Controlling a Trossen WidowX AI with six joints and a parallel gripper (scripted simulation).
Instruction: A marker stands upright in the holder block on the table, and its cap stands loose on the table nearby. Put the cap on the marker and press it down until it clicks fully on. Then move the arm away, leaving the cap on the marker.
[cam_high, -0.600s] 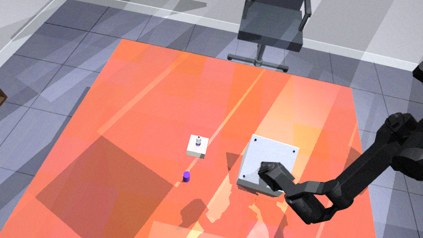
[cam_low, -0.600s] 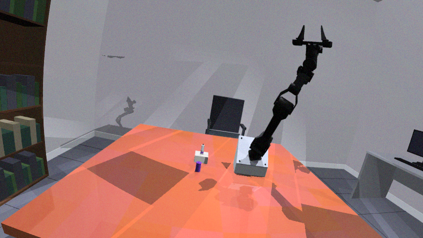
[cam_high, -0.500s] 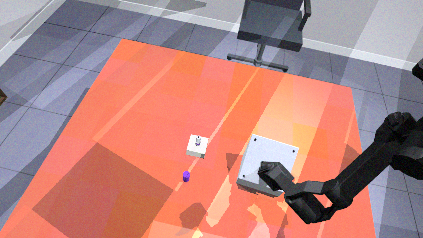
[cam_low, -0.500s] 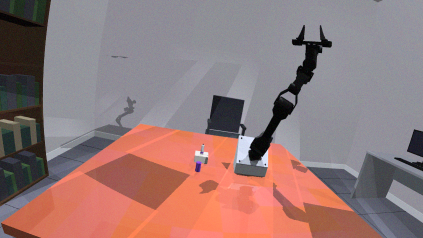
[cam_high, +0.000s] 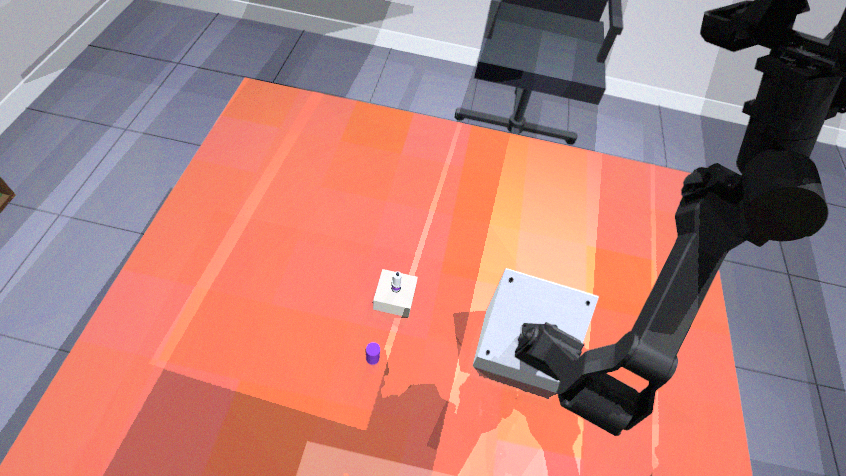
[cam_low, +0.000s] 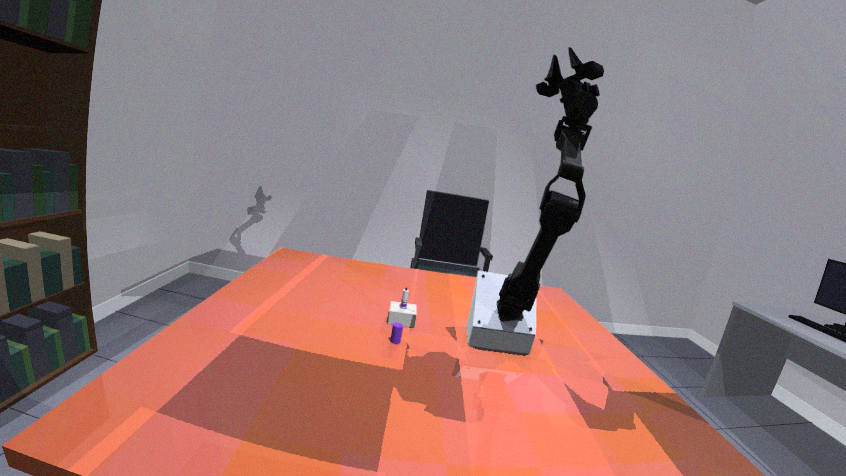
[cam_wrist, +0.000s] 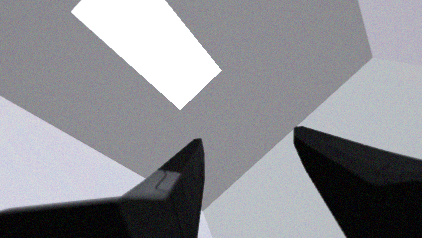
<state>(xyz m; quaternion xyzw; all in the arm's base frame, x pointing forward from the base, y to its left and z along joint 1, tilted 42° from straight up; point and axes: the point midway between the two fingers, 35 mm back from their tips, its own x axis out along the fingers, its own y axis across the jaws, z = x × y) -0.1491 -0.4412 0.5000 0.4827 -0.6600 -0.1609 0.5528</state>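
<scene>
Right now the cap is 320 mm ahead of my gripper tip, 40 mm to the left of it and 790 mm below it.
</scene>
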